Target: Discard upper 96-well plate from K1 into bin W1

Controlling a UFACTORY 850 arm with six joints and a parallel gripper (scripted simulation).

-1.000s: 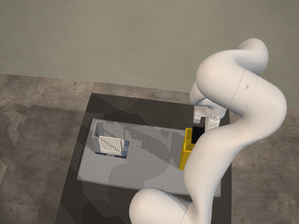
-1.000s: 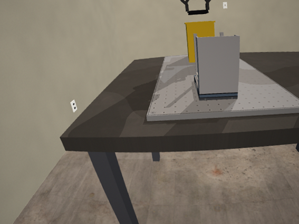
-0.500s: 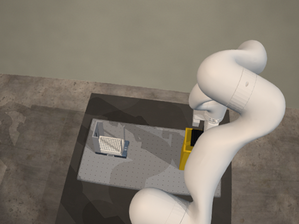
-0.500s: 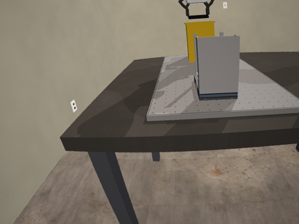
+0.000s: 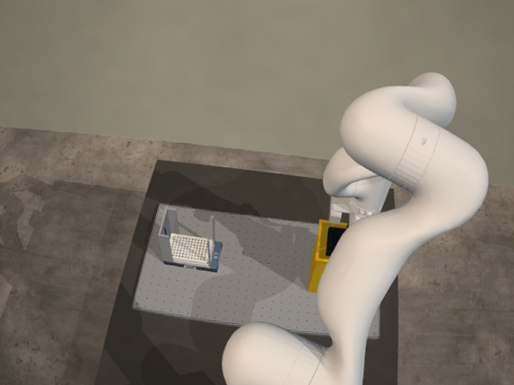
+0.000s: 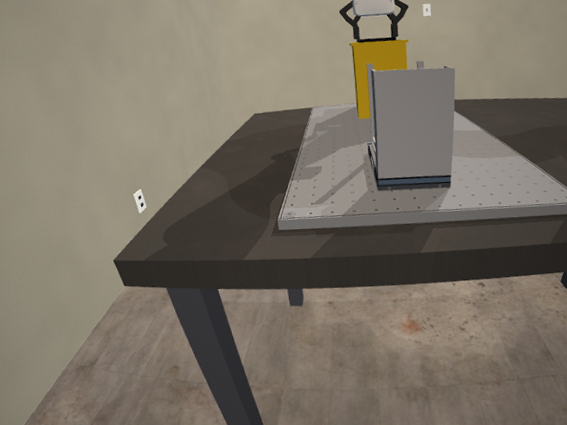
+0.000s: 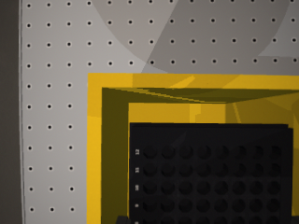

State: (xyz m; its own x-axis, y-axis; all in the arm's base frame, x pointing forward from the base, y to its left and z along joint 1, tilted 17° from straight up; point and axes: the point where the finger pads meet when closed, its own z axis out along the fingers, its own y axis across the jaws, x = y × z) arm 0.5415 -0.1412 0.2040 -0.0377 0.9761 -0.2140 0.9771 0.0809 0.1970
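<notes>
The yellow plastics bin W1 is 10 cm below my hand. The rest, counted from my hand: grey rack wall (50 cm to the left, 11 cm below, 2 cm behind); then white 96-well plate (44 cm to the left, 16 cm below, 1 cm behind); then black 96-well plate (1 cm below).
</notes>
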